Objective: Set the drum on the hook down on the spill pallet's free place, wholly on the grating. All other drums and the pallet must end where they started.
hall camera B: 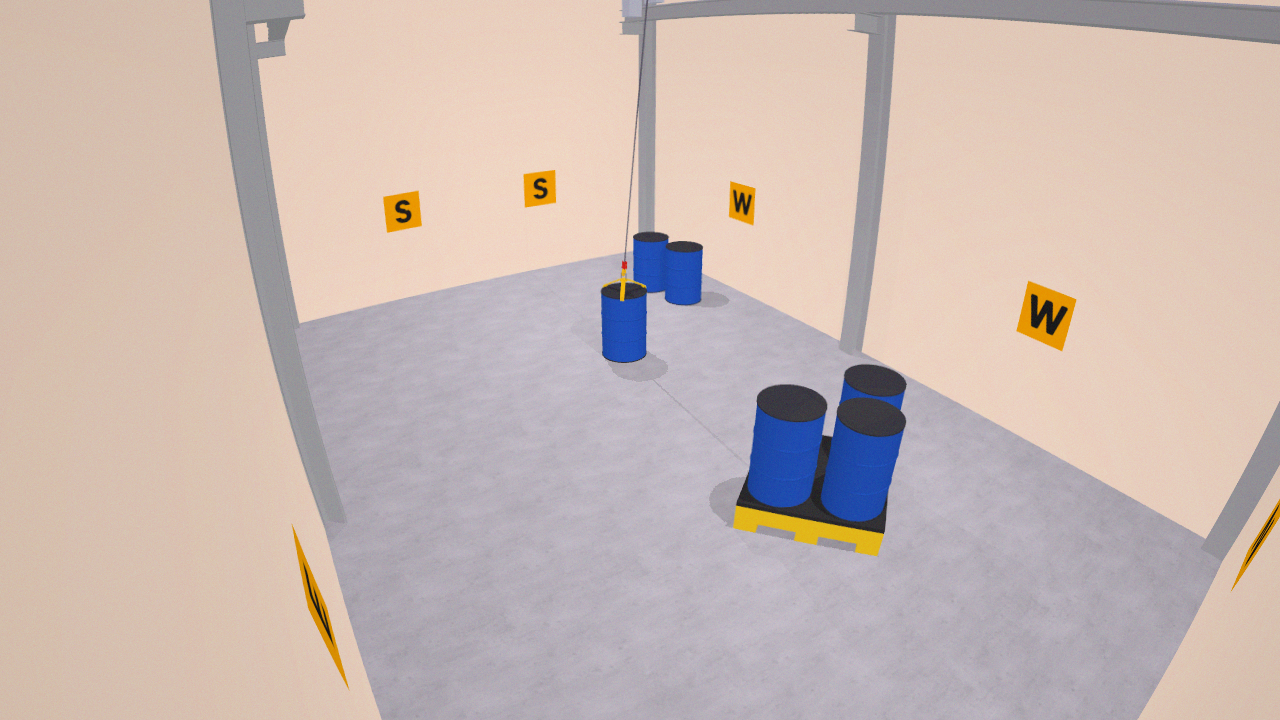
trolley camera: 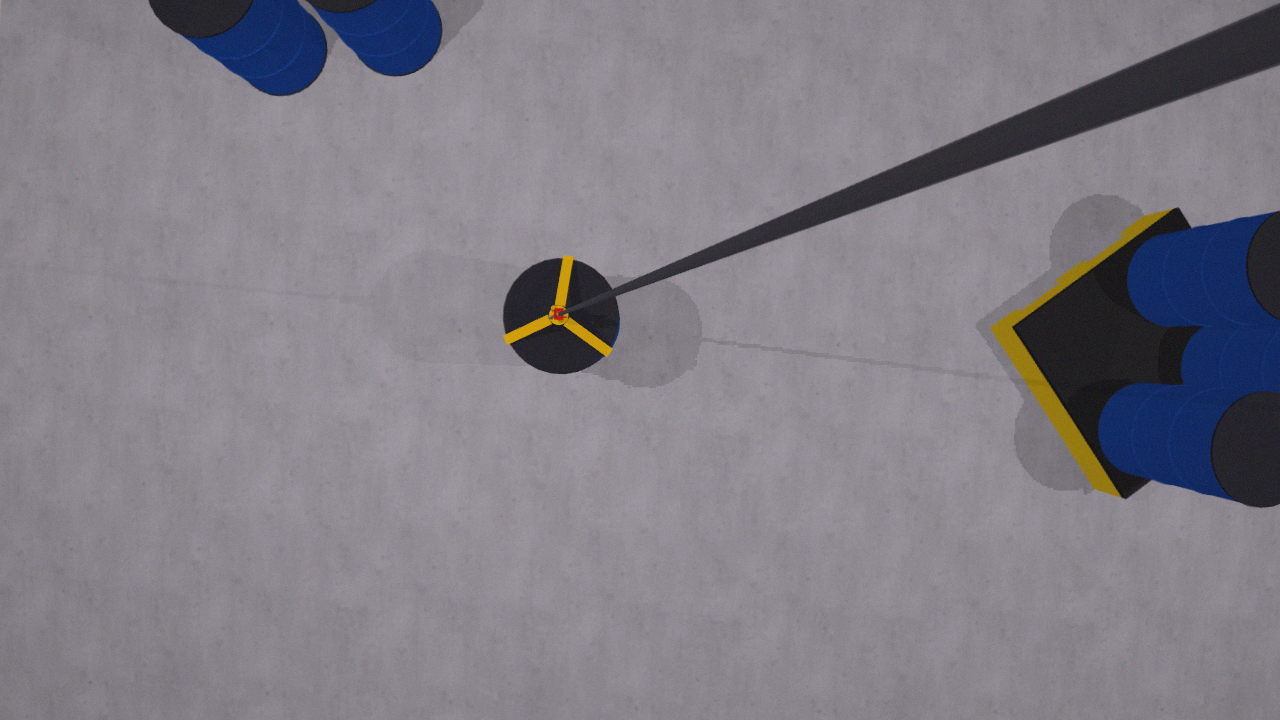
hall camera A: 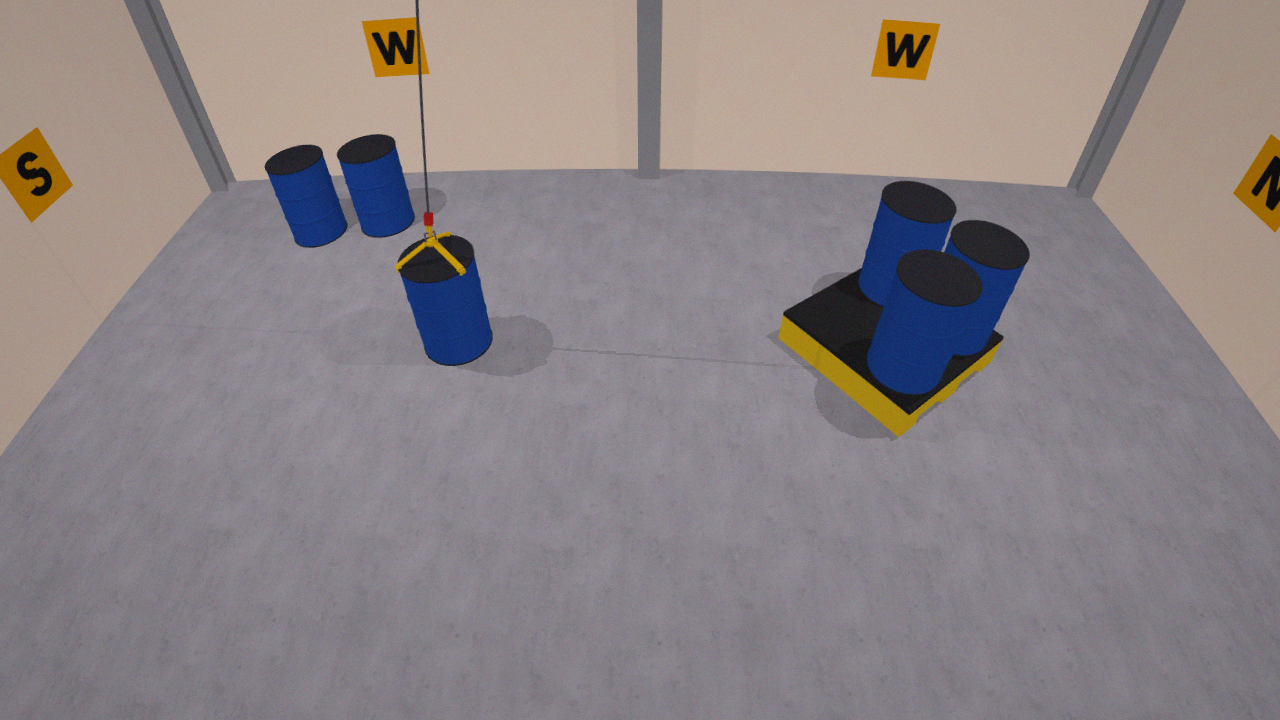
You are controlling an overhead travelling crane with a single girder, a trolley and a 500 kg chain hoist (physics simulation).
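Observation:
A blue drum with a black lid (hall camera A: 452, 313) (hall camera B: 623, 329) (trolley camera: 533, 297) hangs upright from the hook, low over the floor; the exact gap is hard to tell. My yellow three-armed gripper (hall camera A: 433, 251) (hall camera B: 623, 288) (trolley camera: 559, 314) is shut on its top rim. The yellow spill pallet (hall camera A: 841, 380) (hall camera B: 805, 528) (trolley camera: 1053, 407) with black grating stands well to the right in hall camera A. It carries a back drum (hall camera A: 904, 241), a right drum (hall camera A: 998, 300) and a front drum (hall camera A: 921, 335). The bare grating (hall camera A: 827, 308) (trolley camera: 1092, 344) is at its left corner, mostly hidden in hall camera B.
Two more blue drums stand close together near the W wall's S end, one left (hall camera A: 306, 201) (trolley camera: 277, 53) and one right (hall camera A: 378, 192) (trolley camera: 393, 40). The chain (hall camera A: 422, 107) (hall camera B: 634, 152) rises from the hook. Grey columns (hall camera A: 648, 89) (hall camera B: 866, 188) stand along the wall.

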